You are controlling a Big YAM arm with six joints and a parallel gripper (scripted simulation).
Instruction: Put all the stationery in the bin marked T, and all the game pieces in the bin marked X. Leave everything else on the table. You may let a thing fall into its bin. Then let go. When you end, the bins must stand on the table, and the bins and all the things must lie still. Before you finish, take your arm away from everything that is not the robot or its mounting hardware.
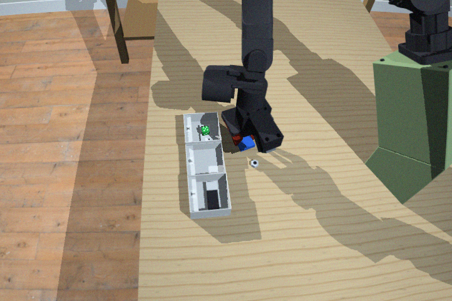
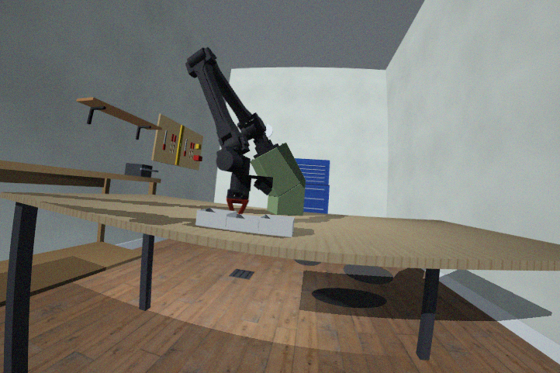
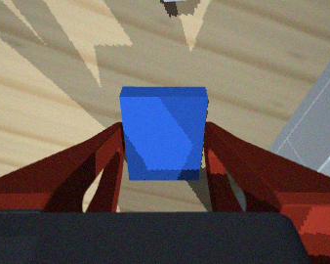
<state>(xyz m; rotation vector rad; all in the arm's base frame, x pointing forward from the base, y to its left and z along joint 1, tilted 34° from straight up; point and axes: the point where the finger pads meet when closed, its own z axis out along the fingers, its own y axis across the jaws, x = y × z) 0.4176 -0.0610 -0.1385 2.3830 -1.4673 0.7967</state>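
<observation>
The black-and-white eraser lies 80 mm ahead of my hand and 150 mm to the left of it. Round my hand: hex nut: 20 mm behind, 70 mm to the left; flat blue block: right at my hand; white domino: 90 mm ahead, 10 mm to the right.
</observation>
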